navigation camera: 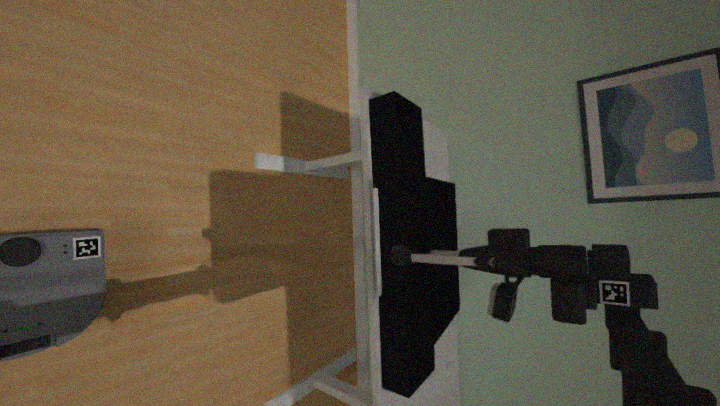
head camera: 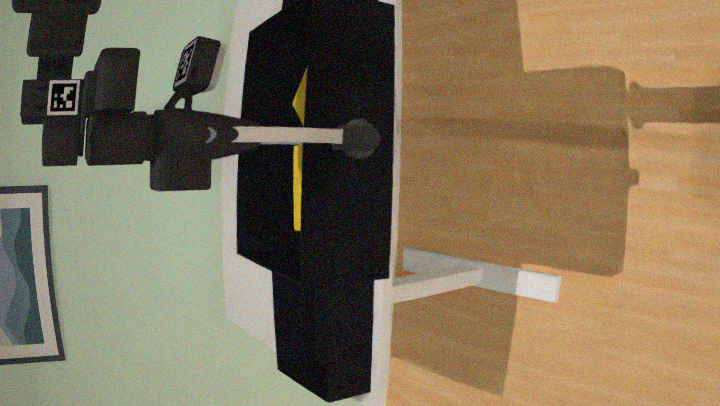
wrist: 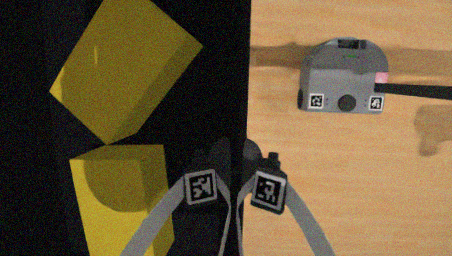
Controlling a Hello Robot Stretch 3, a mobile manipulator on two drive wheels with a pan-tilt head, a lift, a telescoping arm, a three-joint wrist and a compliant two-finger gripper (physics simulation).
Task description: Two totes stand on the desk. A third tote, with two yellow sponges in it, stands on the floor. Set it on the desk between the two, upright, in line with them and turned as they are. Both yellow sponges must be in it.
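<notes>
The tote with the sponges (head camera: pixel 347 221) (navigation camera: pixel 415 216) (wrist: pixel 215 75) is black and appears upright, over the desk (head camera: pixel 252 307) (navigation camera: pixel 446 363) and between the other two. I cannot tell whether its base touches the desk. Two yellow sponges are inside it, one tilted (head camera: pixel 301 100) (wrist: pixel 125 65) and one beside it (head camera: pixel 297 191) (wrist: pixel 120 185). My gripper (head camera: pixel 360 138) (navigation camera: pixel 401 255) (wrist: pixel 235 156) is shut on its near wall. One black tote (head camera: pixel 322 337) (navigation camera: pixel 395 141) stands at one side; the other black tote (navigation camera: pixel 408 360) stands at the opposite side.
The desk's white front edge runs along the near side of the totes. A white desk leg (head camera: pixel 536 284) (navigation camera: pixel 269 161) reaches out over the wooden floor. My grey base (navigation camera: pixel 50 272) (wrist: pixel 345 82) is on the floor in front. A framed picture (head camera: pixel 22 274) (navigation camera: pixel 650 126) hangs on the green wall behind.
</notes>
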